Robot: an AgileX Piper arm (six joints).
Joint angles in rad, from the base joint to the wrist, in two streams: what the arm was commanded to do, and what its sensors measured. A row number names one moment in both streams.
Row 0, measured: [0.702 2.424 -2.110 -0.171 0.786 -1.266]
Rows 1 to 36, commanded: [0.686 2.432 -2.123 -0.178 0.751 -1.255]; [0.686 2.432 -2.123 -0.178 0.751 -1.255]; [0.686 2.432 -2.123 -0.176 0.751 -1.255]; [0.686 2.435 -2.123 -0.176 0.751 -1.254]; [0.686 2.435 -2.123 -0.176 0.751 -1.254]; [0.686 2.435 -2.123 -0.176 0.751 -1.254]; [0.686 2.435 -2.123 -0.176 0.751 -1.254]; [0.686 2.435 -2.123 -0.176 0.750 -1.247]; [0.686 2.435 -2.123 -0.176 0.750 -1.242]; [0.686 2.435 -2.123 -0.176 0.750 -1.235]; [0.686 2.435 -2.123 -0.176 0.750 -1.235]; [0.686 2.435 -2.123 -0.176 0.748 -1.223]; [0.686 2.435 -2.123 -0.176 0.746 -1.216]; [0.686 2.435 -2.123 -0.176 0.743 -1.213]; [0.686 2.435 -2.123 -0.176 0.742 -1.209]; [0.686 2.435 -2.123 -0.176 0.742 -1.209]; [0.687 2.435 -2.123 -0.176 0.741 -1.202]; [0.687 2.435 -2.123 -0.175 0.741 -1.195]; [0.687 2.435 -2.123 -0.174 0.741 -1.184]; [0.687 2.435 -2.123 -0.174 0.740 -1.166]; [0.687 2.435 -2.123 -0.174 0.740 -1.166]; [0.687 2.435 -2.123 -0.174 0.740 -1.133]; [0.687 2.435 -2.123 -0.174 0.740 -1.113]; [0.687 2.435 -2.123 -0.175 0.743 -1.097]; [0.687 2.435 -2.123 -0.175 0.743 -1.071]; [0.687 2.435 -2.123 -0.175 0.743 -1.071]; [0.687 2.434 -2.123 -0.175 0.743 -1.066]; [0.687 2.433 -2.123 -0.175 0.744 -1.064]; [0.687 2.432 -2.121 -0.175 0.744 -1.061]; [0.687 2.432 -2.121 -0.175 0.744 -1.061]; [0.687 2.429 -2.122 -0.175 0.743 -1.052]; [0.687 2.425 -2.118 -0.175 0.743 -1.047]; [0.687 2.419 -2.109 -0.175 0.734 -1.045]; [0.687 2.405 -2.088 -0.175 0.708 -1.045]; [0.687 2.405 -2.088 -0.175 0.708 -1.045]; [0.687 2.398 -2.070 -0.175 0.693 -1.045]
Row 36, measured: [0.686 2.431 -2.101 -0.174 0.726 -1.059]
